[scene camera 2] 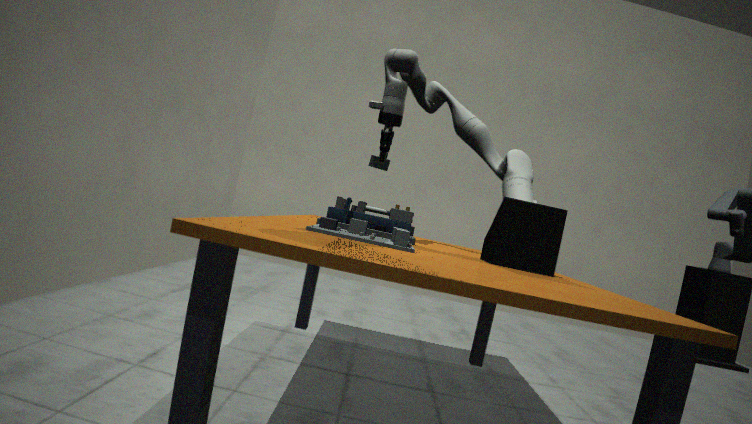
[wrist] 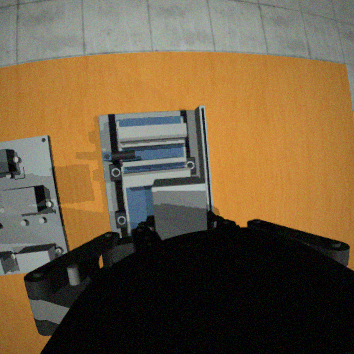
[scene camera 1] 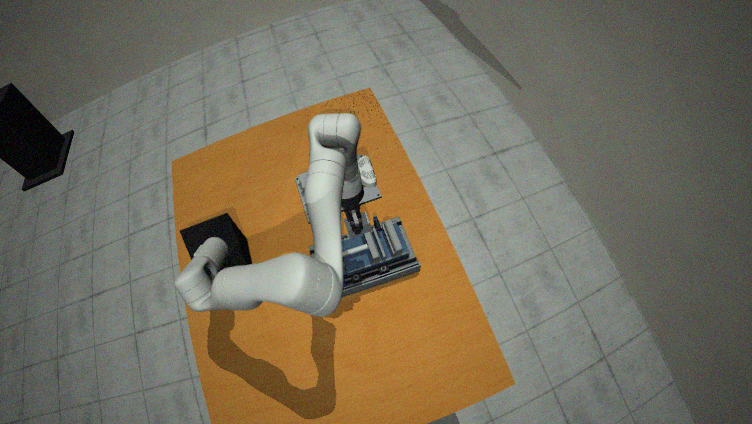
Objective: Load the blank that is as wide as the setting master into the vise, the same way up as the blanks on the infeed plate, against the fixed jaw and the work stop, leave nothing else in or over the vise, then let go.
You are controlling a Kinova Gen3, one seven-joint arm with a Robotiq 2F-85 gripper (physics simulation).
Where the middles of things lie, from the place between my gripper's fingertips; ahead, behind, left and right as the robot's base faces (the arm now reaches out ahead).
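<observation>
The infeed plate (wrist: 35, 156) is 22 cm below my hand, and it is also 28 cm to the left of my hand and 2 cm behind it.
</observation>
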